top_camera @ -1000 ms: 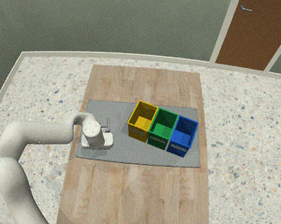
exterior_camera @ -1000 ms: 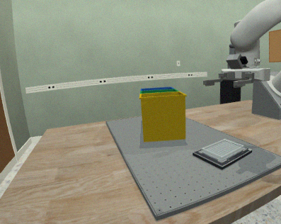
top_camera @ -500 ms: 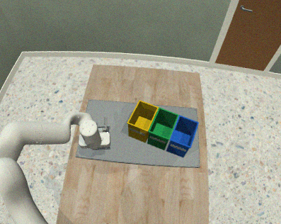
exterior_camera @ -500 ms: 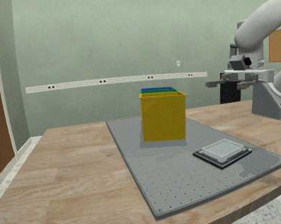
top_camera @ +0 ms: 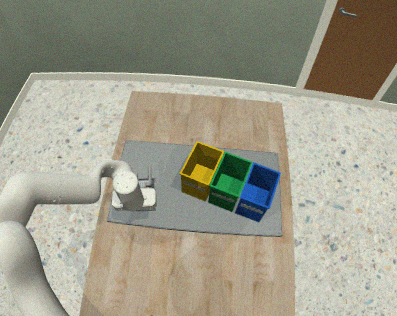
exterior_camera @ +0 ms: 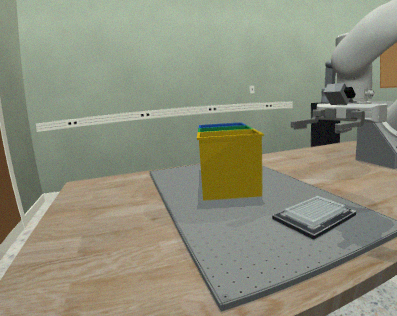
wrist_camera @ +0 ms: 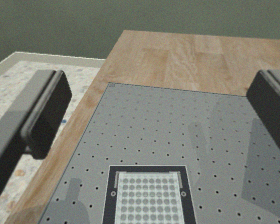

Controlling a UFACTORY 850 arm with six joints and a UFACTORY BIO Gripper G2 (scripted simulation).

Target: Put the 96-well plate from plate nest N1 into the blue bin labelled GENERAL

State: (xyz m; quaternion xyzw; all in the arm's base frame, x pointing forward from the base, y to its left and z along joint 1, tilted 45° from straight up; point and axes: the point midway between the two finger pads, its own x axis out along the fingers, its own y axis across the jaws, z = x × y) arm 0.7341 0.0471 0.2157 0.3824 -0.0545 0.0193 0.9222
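My gripper is now 19 cm above the clear 96-well plate. From my hand the other things lie so: yellow bin 7 cm ahead, 27 cm to the right, 12 cm below; then black plate nest 21 cm below; then green bin 2 cm ahead, 39 cm to the right, 12 cm below.
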